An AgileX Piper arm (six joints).
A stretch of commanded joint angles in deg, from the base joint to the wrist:
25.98, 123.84, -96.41, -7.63, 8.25, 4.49
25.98, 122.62, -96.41, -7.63, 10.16, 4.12
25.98, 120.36, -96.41, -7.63, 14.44, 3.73
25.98, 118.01, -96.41, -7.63, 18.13, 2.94
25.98, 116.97, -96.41, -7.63, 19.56, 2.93
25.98, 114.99, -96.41, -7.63, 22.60, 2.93
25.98, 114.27, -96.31, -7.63, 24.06, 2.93
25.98, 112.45, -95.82, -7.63, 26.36, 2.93
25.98, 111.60, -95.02, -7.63, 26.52, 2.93
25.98, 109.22, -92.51, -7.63, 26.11, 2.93
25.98, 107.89, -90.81, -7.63, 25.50, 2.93
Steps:
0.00, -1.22, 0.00, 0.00, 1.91, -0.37
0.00, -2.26, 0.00, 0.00, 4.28, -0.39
0.00, -2.35, 0.00, 0.00, 3.69, -0.79
0.00, -1.04, 0.00, 0.00, 1.43, -0.01
0.00, -1.98, 0.00, 0.00, 3.04, 0.00
0.00, -0.72, 0.10, 0.00, 1.46, 0.00
0.00, -1.82, 0.49, 0.00, 2.30, 0.00
0.00, -0.85, 0.80, 0.00, 0.16, 0.00
0.00, -2.38, 2.51, 0.00, -0.41, 0.00
0.00, -1.33, 1.70, 0.00, -0.61, 0.00

